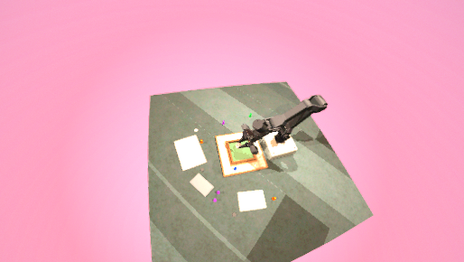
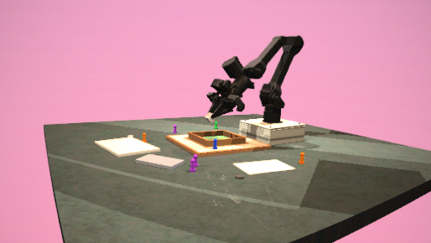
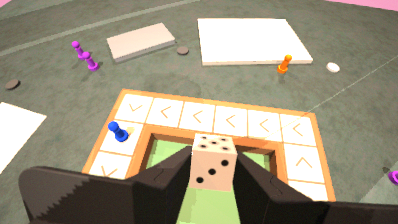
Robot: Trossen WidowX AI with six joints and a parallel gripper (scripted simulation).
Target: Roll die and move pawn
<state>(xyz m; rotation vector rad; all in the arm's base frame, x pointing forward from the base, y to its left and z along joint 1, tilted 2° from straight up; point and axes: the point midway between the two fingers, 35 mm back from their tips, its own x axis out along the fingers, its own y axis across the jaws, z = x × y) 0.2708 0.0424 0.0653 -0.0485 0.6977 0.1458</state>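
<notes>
My gripper tip is now right at the white die. From my gripper tip the other things lie so: small slab: 220 mm ahead, 190 mm to the left, 100 mm below; then blue pawn: 110 mm to the left, 70 mm below, 20 mm ahead; then dice tray: 90 mm below, 30 mm behind.
</notes>
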